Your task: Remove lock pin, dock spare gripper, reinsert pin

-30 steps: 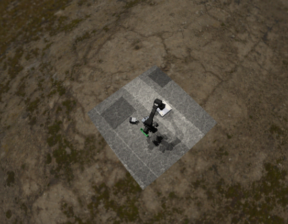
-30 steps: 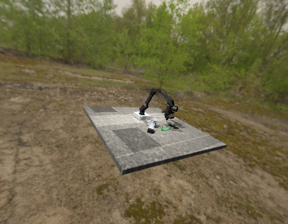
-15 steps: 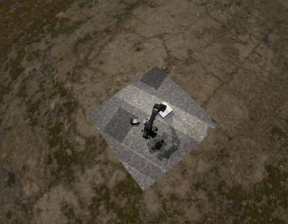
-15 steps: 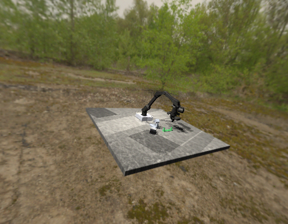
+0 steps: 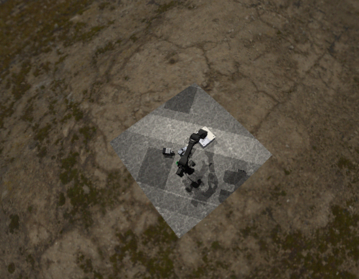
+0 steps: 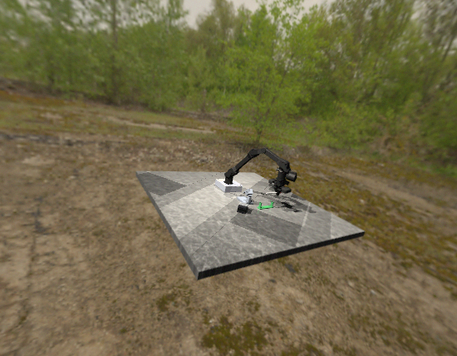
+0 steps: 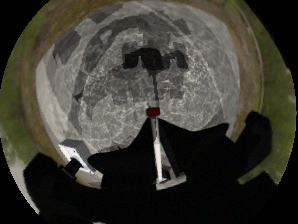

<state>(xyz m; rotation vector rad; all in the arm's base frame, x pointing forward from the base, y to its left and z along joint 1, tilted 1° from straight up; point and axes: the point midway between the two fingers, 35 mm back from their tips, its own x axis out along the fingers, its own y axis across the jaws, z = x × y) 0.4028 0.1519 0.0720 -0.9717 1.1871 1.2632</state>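
Right now my gripper tip is 100 mm to the left of the green mount and 70 mm above it. The rest, counted from my gripper tip: spare gripper (320 mm to the right, 70 mm below, 30 mm behind); grey mount (190 mm to the right, 120 mm behind, 40 mm below).
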